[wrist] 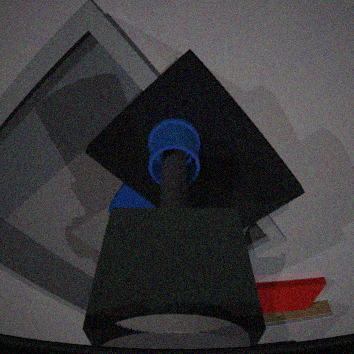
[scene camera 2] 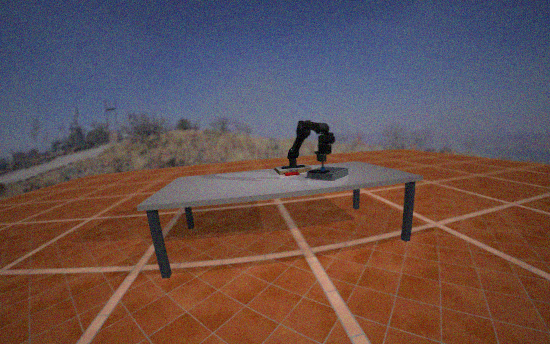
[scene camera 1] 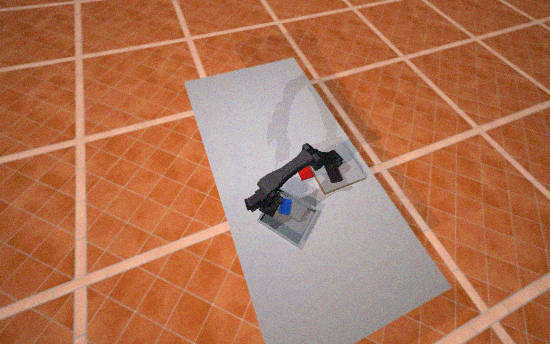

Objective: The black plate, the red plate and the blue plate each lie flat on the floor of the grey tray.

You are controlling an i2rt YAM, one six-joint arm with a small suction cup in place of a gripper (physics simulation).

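Places are measured from the arm's base along level axes (x left, y back, z up), in centimetres.
Pixels of known places: hand at its tool point: (wrist: 174, 133) (scene camera 2: 322, 172); arm's base at its link origin: (scene camera 2: 293, 167) (scene camera 1: 330, 167).
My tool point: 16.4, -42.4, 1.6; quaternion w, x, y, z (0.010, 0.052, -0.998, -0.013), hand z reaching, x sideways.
For each thing: its middle in the pictures, then the offset to it from my tool point, as dx, dy, dz. Level surfaces: height alone.
- black plate at the middle of its body: (wrist: 202, 168) -2.0, +2.0, +0.6
- grey tray at the middle of its body: (wrist: 93, 211) (scene camera 1: 288, 216) (scene camera 2: 327, 173) +5.9, +9.5, -2.3
- blue plate at the middle of its body: (wrist: 163, 206) (scene camera 1: 285, 206) -0.2, +9.8, -4.0
- red plate at the middle of its body: (wrist: 282, 296) (scene camera 1: 304, 170) (scene camera 2: 291, 173) -19.1, +27.0, -4.3
- grey table at its surface level: dz -4.8
My suction cup (scene camera 2: 323, 167) (wrist: 174, 134) is shut on the black plate (wrist: 215, 115), which hangs beneath it over one side of the grey tray (scene camera 1: 284, 233) (scene camera 2: 327, 176) (wrist: 112, 42). In the wrist view the plate covers part of the tray's wall, and its right corner reaches past it; its exact height is unclear. In scene camera 1 my wrist hides the cup. The blue plate (scene camera 1: 285, 206) (wrist: 131, 199) lies inside the tray, partly hidden by the black plate in the wrist view. The red plate (scene camera 1: 305, 173) (scene camera 2: 291, 174) (wrist: 289, 296) lies outside the tray, beside the arm's base board.
The arm's base stands on a pale board with a brown edge (scene camera 1: 345, 186), near the table's long edge. The red plate lies between this board and the tray. The grey table (scene camera 1: 225, 125) (scene camera 2: 215, 187) stands on a tiled floor. The arm casts shadows over the table and tray.
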